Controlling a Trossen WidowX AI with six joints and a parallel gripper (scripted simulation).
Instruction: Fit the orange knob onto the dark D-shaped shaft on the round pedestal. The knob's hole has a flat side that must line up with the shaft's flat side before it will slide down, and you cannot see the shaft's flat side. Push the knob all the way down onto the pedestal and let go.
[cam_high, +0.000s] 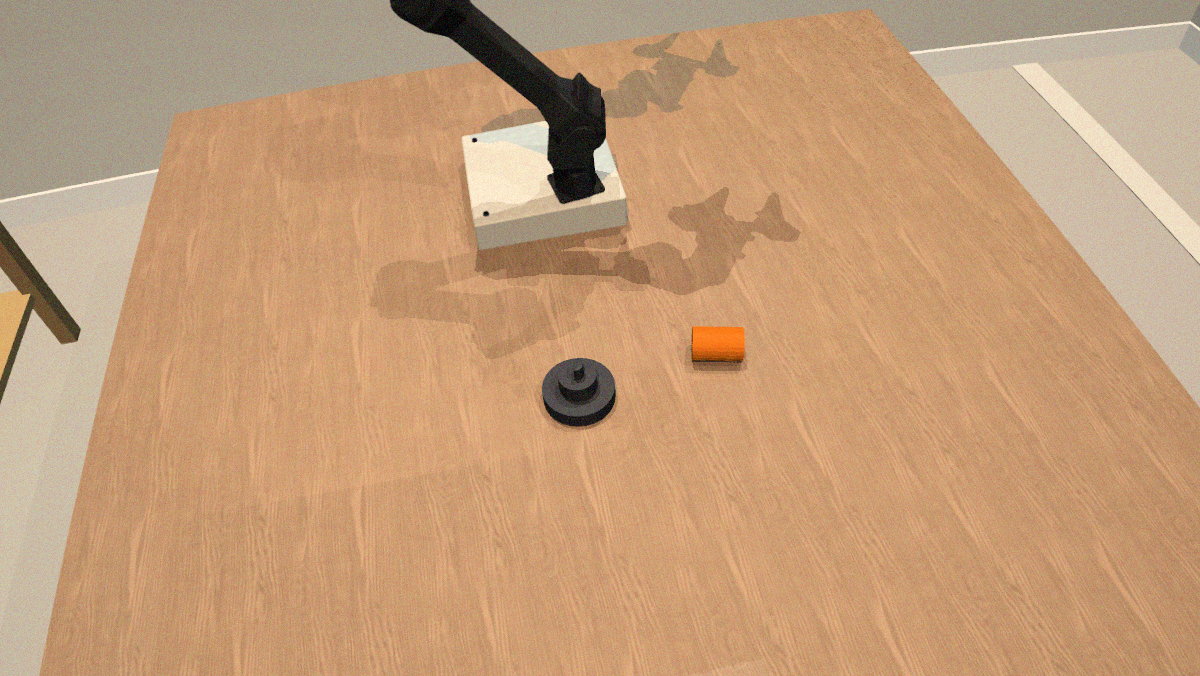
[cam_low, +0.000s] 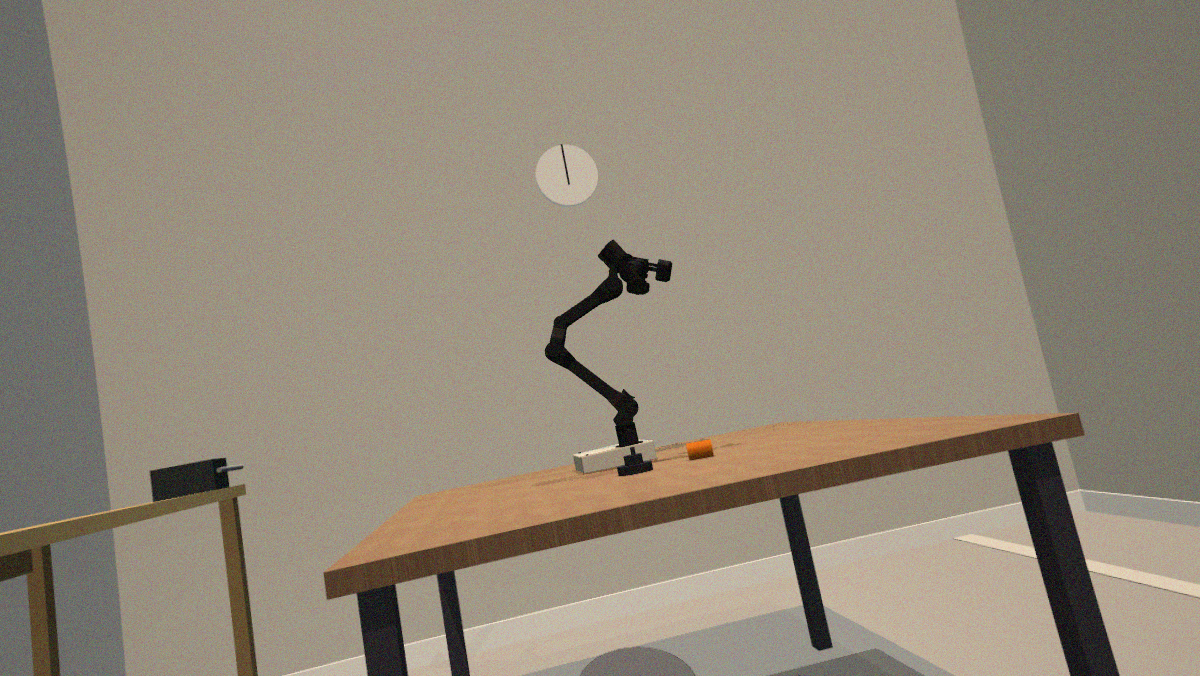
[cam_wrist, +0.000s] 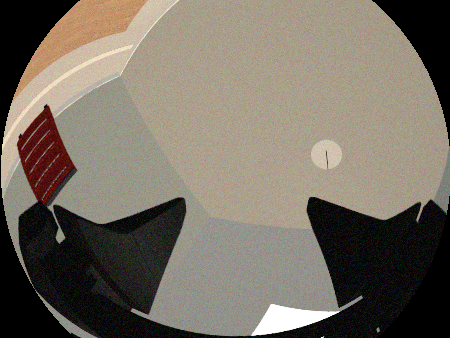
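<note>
Right now the orange knob is 410 mm ahead of my gripper tip, 150 mm to the right of it and 570 mm below it. Round my gripper tip: dark round pedestal (400 mm ahead, 320 mm to the right, 560 mm below).
</note>
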